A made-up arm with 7 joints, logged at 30 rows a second.
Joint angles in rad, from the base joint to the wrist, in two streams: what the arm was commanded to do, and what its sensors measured. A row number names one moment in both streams.
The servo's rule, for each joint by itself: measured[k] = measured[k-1] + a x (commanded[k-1-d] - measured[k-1]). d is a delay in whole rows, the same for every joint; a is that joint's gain. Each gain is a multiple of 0.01, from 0.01 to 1. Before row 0 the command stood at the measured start. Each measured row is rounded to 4 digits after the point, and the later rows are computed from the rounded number. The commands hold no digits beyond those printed.
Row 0, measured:
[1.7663, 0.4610, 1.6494, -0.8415, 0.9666, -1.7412, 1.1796]
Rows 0 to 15, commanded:
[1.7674, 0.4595, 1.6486, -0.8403, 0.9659, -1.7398, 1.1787]
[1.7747, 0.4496, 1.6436, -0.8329, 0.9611, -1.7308, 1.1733]
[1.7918, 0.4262, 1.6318, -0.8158, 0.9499, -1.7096, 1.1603]
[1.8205, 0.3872, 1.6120, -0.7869, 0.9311, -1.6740, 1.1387]
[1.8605, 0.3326, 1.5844, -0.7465, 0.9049, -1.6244, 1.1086]
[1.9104, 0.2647, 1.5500, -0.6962, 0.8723, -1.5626, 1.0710]
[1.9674, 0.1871, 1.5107, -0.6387, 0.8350, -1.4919, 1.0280]
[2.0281, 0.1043, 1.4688, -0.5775, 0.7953, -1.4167, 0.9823]
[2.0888, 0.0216, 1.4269, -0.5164, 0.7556, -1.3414, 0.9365]
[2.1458, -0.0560, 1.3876, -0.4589, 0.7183, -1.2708, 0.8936]
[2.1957, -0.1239, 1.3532, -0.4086, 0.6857, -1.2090, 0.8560]
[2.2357, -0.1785, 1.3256, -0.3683, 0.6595, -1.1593, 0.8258]
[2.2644, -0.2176, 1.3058, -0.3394, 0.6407, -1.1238, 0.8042]
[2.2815, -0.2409, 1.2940, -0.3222, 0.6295, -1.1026, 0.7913]
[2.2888, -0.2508, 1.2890, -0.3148, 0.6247, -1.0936, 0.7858]
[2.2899, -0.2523, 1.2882, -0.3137, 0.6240, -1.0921, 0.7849]
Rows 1 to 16, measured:
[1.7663, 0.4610, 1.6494, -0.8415, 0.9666, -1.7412, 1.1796]
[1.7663, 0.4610, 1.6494, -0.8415, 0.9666, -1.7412, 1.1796]
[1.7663, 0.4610, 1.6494, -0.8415, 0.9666, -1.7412, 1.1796]
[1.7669, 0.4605, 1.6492, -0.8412, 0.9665, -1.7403, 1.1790]
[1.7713, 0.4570, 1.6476, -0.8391, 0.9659, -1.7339, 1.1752]
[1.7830, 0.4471, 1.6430, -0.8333, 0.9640, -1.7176, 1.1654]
[1.8044, 0.4279, 1.6340, -0.8217, 0.9601, -1.6884, 1.1478]
[1.8364, 0.3974, 1.6196, -0.8029, 0.9535, -1.6455, 1.1219]
[1.8786, 0.3549, 1.5994, -0.7762, 0.9438, -1.5900, 1.0883]
[1.9292, 0.3012, 1.5737, -0.7418, 0.9307, -1.5243, 1.0485]
[1.9856, 0.2382, 1.5433, -0.7007, 0.9145, -1.4522, 1.0048]
[2.0444, 0.1689, 1.5095, -0.6546, 0.8954, -1.3780, 0.9597]
[2.1022, 0.0969, 1.4741, -0.6057, 0.8741, -1.3062, 0.9161]
[2.1555, 0.0262, 1.4390, -0.5564, 0.8515, -1.2411, 0.8764]
[2.2012, -0.0393, 1.4061, -0.5094, 0.8285, -1.1863, 0.8430]
[2.2372, -0.0964, 1.3770, -0.4669, 0.8060, -1.1444, 0.8174]
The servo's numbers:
d 3
a 0.57 0.32 0.29 0.25 0.12 0.67 0.66

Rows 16 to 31, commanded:
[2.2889, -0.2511, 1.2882, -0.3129, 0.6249, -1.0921, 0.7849]
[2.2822, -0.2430, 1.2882, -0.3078, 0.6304, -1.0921, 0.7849]
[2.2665, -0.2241, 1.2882, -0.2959, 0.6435, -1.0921, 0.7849]
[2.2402, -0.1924, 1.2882, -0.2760, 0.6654, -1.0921, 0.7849]
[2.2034, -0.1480, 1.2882, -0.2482, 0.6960, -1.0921, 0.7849]
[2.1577, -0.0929, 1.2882, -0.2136, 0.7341, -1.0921, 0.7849]
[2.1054, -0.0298, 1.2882, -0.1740, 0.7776, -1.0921, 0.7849]
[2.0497, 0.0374, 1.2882, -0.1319, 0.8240, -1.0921, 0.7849]
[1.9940, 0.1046, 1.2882, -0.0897, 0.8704, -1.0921, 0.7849]
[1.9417, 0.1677, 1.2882, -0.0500, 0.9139, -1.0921, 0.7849]
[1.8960, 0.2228, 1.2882, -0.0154, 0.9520, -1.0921, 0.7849]
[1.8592, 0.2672, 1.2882, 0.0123, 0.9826, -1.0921, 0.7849]
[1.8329, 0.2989, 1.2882, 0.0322, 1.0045, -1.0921, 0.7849]
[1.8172, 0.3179, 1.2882, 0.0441, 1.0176, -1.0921, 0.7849]
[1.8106, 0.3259, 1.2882, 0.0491, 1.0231, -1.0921, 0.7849]
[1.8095, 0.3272, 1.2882, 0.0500, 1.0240, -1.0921, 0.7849]
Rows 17 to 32, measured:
[2.2625, -0.1426, 1.3529, -0.4307, 0.7848, -1.1164, 0.8002]
[2.2775, -0.1772, 1.3344, -0.4017, 0.7656, -1.1011, 0.7907]
[2.2846, -0.2012, 1.3210, -0.3797, 0.7486, -1.0951, 0.7869]
[2.2871, -0.2172, 1.3115, -0.3630, 0.7338, -1.0931, 0.7856]
[2.2843, -0.2255, 1.3047, -0.3492, 0.7214, -1.0924, 0.7851]
[2.2742, -0.2251, 1.2999, -0.3359, 0.7121, -1.0922, 0.7850]
[2.2548, -0.2146, 1.2965, -0.3209, 0.7065, -1.0921, 0.7849]
[2.2255, -0.1933, 1.2941, -0.3027, 0.7052, -1.0921, 0.7849]
[2.1869, -0.1612, 1.2924, -0.2804, 0.7087, -1.0921, 0.7849]
[2.1404, -0.1192, 1.2912, -0.2538, 0.7170, -1.0921, 0.7849]
[2.0887, -0.0691, 1.2903, -0.2233, 0.7298, -1.0921, 0.7849]
[2.0347, -0.0135, 1.2897, -0.1899, 0.7467, -1.0921, 0.7849]
[1.9817, 0.0445, 1.2893, -0.1549, 0.7668, -1.0921, 0.7849]
[1.9329, 0.1016, 1.2890, -0.1200, 0.7890, -1.0921, 0.7849]
[1.8909, 0.1546, 1.2888, -0.0869, 0.8122, -1.0921, 0.7849]
[1.8578, 0.2008, 1.2886, -0.0571, 0.8353, -1.0921, 0.7849]

